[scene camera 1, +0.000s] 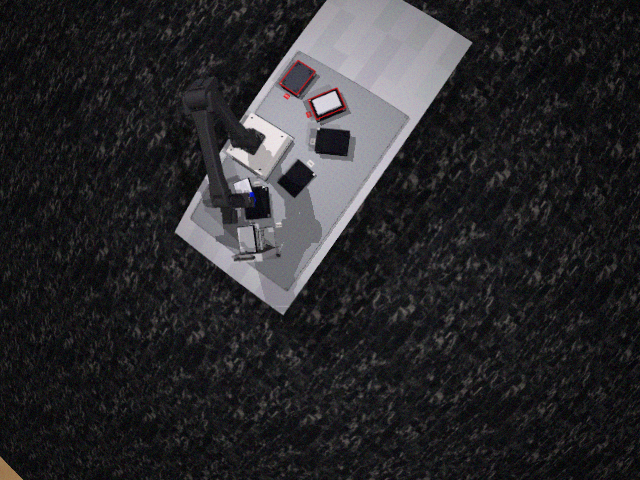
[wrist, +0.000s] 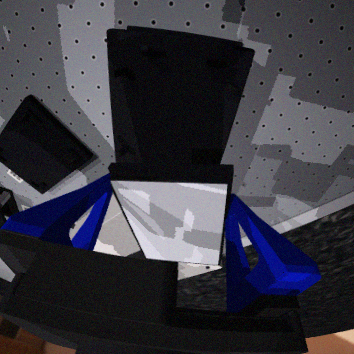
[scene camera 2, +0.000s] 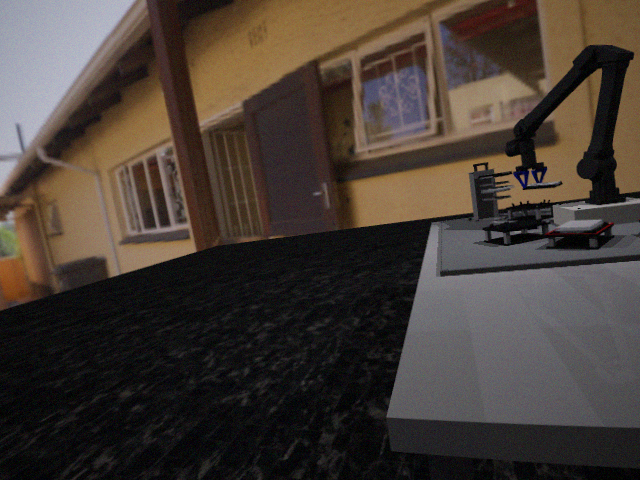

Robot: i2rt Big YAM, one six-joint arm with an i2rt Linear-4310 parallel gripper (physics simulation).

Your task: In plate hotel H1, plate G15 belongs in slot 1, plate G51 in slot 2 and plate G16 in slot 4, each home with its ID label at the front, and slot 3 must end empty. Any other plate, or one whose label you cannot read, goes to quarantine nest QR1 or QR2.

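Places are measured from the arm's base along level axes (x ahead, y left, z up), in millimetres.
Pixels of known places: gripper, between the fingertips: (scene camera 1: 246,200) (wrist: 171,189) (scene camera 2: 532,186); arm's base, origin of its link: (scene camera 1: 253,142) (scene camera 2: 604,202).
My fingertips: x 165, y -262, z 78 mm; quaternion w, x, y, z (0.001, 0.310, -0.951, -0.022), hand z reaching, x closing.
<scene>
Ahead of a thing's pixels: the offset from my fingertips to its middle. "spot": to the spot under its first point. Level surfaces: height alone.
My gripper (scene camera 1: 252,197) (scene camera 2: 530,176) (wrist: 171,189) is shut on a plate @[32 mm back, 27 mm left, 1 mm up] (scene camera 1: 243,185) (scene camera 2: 546,185) (wrist: 175,225) with a pale grey face and a dark rim. The blue fingers grip its two long sides. I cannot read a label on it. It hangs above a black nest @[14 mm ahead, 0 mm left, 101 mm down] (scene camera 1: 261,206) (wrist: 175,98) on the perforated mat @[139 mm down] (scene camera 1: 366,143) (wrist: 309,116). Plate hotel H1 (scene camera 1: 249,239) (scene camera 2: 482,192) stands close by, near the table's end. Two red-rimmed quarantine nests are at the far end: one @[162 mm back, 674 mm left, 116 mm down] (scene camera 1: 297,78) is dark, the other @[51 mm ahead, 626 mm left, 92 mm down] (scene camera 1: 327,104) holds a white plate.
Two more black nests @[spot: 185 mm ahead, 469 mm left, 89 mm down] (scene camera 1: 332,141) @[spot: 119 mm ahead, 223 mm left, 127 mm down] (scene camera 1: 296,177) sit mid-mat; one also shows in the wrist view (wrist: 38,144). A pale flat box (scene camera 1: 266,148) lies under the arm's elbow. The table edge (wrist: 309,214) runs close to the right of the gripper.
</scene>
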